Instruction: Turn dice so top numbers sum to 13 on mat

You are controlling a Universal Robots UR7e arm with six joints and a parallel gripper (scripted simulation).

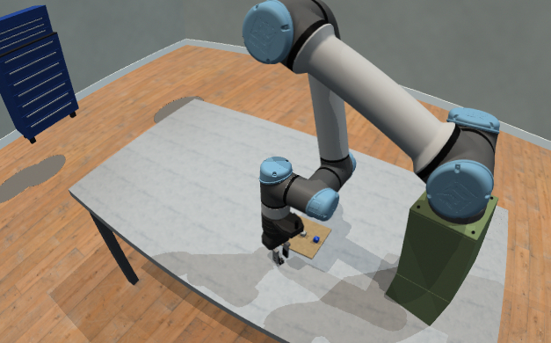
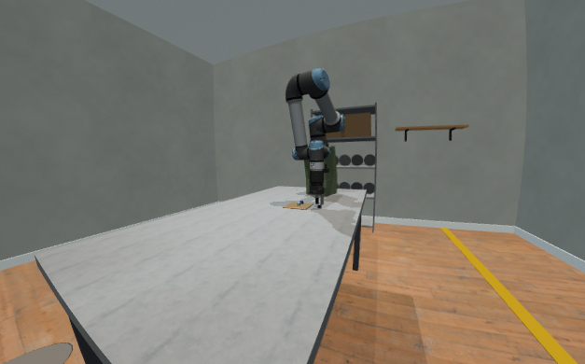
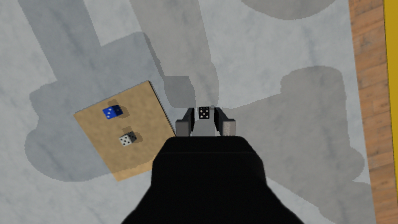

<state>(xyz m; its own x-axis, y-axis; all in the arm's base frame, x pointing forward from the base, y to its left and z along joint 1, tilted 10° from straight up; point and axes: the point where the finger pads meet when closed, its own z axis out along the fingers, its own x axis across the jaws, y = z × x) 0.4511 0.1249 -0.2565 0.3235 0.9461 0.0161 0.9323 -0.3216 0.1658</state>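
Right now the black die is 30 mm below my hand. Also, from my hand: blue die 50 mm behind, 130 mm to the right, 30 mm below; tan mat 130 mm to the right, 40 mm below; white die 130 mm to the right, 30 mm below.
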